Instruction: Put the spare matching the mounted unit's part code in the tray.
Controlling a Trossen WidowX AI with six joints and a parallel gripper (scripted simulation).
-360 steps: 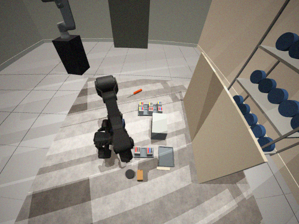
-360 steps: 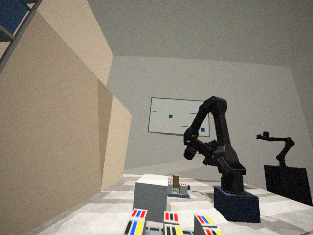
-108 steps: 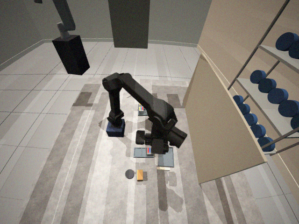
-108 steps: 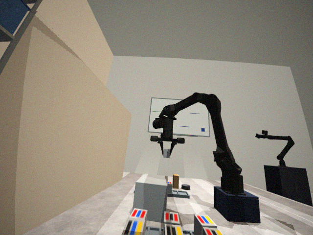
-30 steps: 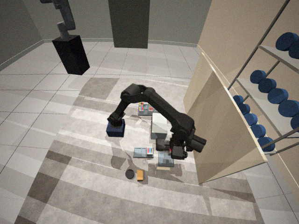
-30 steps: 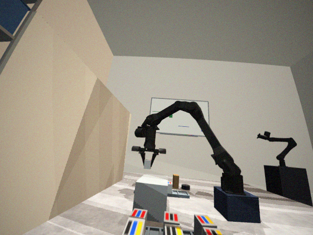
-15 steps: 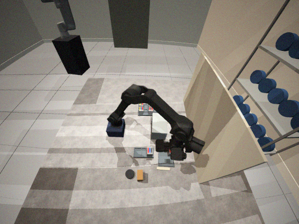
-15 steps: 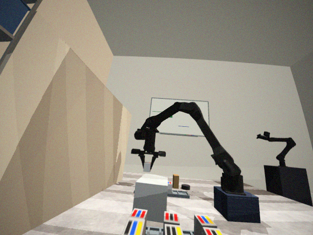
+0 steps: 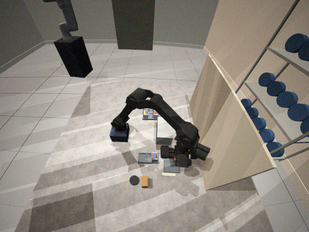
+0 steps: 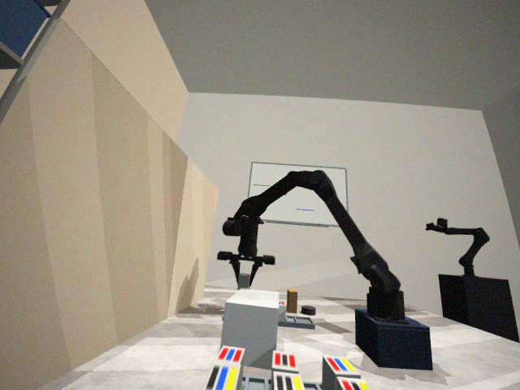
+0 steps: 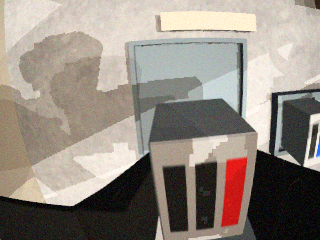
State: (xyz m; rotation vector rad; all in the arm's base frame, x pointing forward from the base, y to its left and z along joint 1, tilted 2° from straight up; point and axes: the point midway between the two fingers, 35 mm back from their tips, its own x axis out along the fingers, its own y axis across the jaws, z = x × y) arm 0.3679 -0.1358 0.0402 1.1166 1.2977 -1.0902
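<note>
My gripper tip is now 1 cm past the tray and 8 cm above it. Round my gripper tip: orange block 15 cm behind, 14 cm to the right, 5 cm below; then grey box 8 cm behind, 20 cm to the left, 4 cm below; then dark holder 15 cm behind, 8 cm below.
</note>
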